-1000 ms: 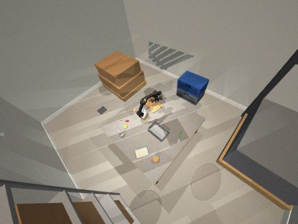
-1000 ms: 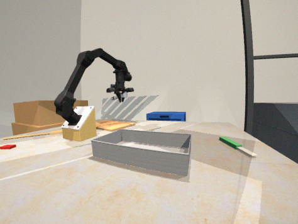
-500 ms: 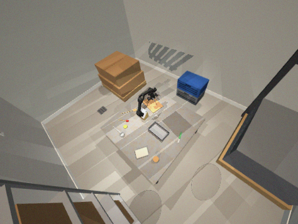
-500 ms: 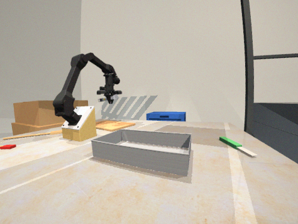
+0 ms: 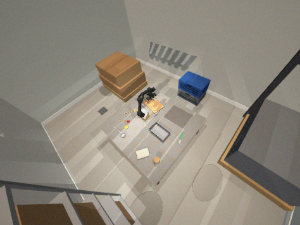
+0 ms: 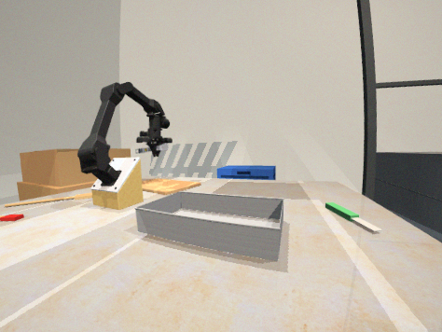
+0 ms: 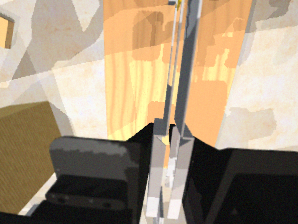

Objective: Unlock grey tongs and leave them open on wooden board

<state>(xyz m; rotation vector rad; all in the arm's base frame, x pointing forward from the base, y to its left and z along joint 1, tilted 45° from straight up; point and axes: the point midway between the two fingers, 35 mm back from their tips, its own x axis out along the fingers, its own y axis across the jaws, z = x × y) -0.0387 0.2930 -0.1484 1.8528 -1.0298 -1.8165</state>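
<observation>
My gripper tip is now 20 mm to the right of the wooden board and 150 mm above it. Also, from my gripper tip: green-handled tool 770 mm ahead, 280 mm to the right, 150 mm below; red brush 180 mm behind, 560 mm to the right, 150 mm below; grey roasting tin 440 mm ahead, 380 mm to the right, 130 mm below.
</observation>
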